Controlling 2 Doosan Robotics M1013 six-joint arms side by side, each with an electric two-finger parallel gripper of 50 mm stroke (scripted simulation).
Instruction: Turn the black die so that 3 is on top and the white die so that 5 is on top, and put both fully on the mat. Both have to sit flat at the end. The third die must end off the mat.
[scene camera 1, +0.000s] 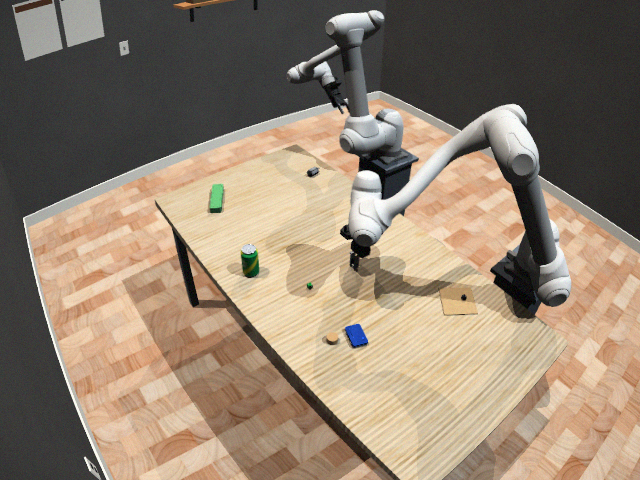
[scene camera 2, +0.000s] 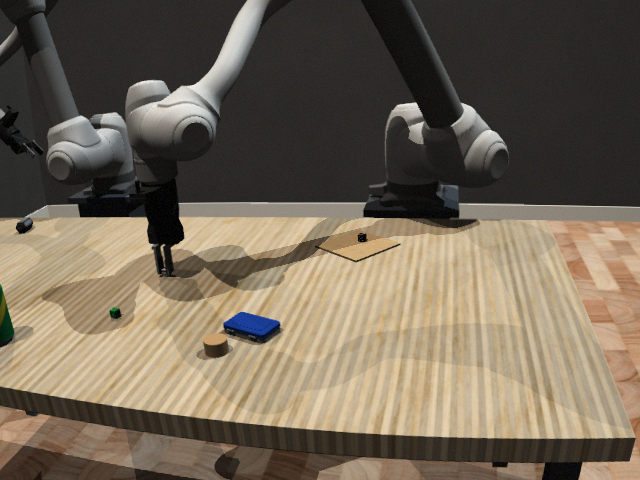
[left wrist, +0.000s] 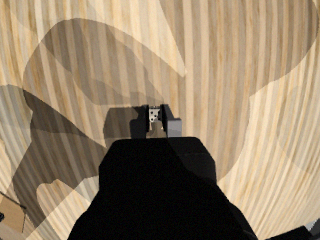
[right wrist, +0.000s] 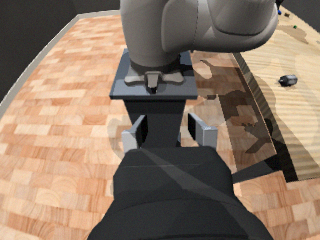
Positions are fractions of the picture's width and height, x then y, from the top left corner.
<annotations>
A tan mat (scene camera 2: 0.54, 0.51): 1.38 m from the lens. A blue case (scene camera 2: 0.40, 0.68) is 1.02 m from the lens. The marked spots on the tan mat and the blue case are 0.43 m apart.
</annotations>
